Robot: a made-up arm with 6 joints.
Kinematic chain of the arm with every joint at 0, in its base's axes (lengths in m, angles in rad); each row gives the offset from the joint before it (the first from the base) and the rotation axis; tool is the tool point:
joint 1: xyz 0 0 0.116 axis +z
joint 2: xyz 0 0.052 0 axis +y
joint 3: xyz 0 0 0.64 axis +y
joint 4: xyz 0 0 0.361 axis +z
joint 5: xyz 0 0 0 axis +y
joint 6: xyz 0 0 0.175 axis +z
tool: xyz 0 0 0
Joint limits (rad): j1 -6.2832..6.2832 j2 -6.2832..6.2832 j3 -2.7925..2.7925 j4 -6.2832..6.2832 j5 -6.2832..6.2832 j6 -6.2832..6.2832
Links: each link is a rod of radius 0.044 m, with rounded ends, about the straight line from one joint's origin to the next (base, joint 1, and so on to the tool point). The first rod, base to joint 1, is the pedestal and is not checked.
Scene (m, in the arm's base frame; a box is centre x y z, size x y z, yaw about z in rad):
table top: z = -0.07
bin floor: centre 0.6 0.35 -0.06 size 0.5 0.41 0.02 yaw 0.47
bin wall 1: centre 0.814 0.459 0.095 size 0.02 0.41 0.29 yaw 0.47
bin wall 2: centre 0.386 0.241 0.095 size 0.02 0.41 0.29 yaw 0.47
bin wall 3: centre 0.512 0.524 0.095 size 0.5 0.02 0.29 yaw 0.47
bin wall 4: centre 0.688 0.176 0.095 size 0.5 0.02 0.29 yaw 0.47
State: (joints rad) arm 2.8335 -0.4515 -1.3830 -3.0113 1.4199 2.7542
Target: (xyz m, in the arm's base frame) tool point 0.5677 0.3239 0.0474
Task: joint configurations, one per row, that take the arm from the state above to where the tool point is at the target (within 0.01 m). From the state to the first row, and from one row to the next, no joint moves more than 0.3 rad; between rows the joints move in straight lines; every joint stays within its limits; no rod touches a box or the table.
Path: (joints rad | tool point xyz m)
1: 3.1066 -0.4846 -1.3712 -2.9428 1.4112 2.7542 | 0.6226 -0.0397 0.4105
2: 3.3797 -0.5176 -1.3594 -2.8744 1.4024 2.7542 | 0.6222 0.1444 0.3958
3: 3.6528 -0.5507 -1.3476 -2.8059 1.3937 2.7542 | 0.5677 0.3239 0.3813
4: 3.6566 -0.7737 -1.4173 -2.8194 1.3689 2.7542 | 0.5863 0.3345 0.2113
5: 3.6604 -0.9968 -1.4870 -2.8329 1.3441 2.7542 | 0.5677 0.3239 0.0474

